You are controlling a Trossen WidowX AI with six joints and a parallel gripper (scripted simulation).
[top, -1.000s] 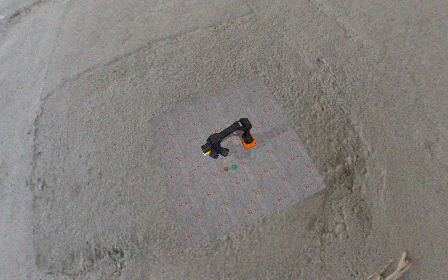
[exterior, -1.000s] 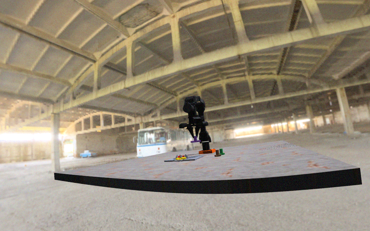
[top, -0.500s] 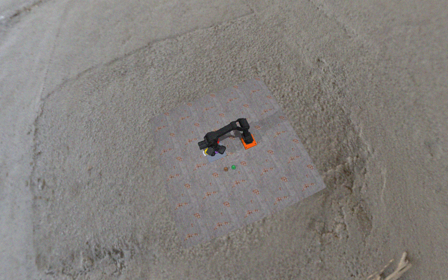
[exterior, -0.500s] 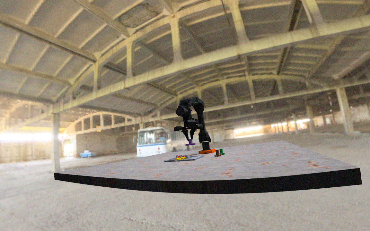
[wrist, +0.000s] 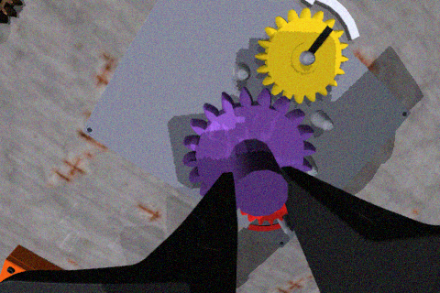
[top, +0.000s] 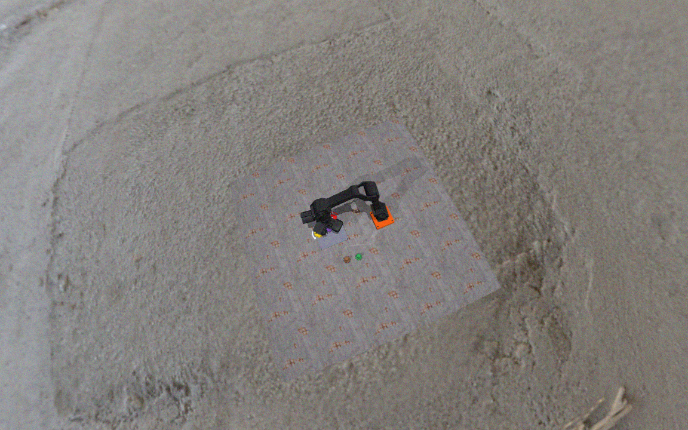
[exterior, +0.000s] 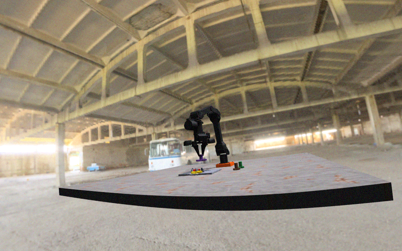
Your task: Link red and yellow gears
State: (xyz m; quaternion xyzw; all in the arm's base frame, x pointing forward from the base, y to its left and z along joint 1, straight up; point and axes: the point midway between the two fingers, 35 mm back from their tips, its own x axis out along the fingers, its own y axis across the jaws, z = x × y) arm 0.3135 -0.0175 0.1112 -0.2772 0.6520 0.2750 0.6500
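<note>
The red gear is 8 cm below my gripper tip, 7 cm to the right of it and 4 cm behind it. Also, from my gripper tip: purple gear 1 cm below; brown gear 20 cm to the left, 8 cm below, 4 cm behind; green gear 20 cm to the left, 11 cm behind, 8 cm below.
</note>
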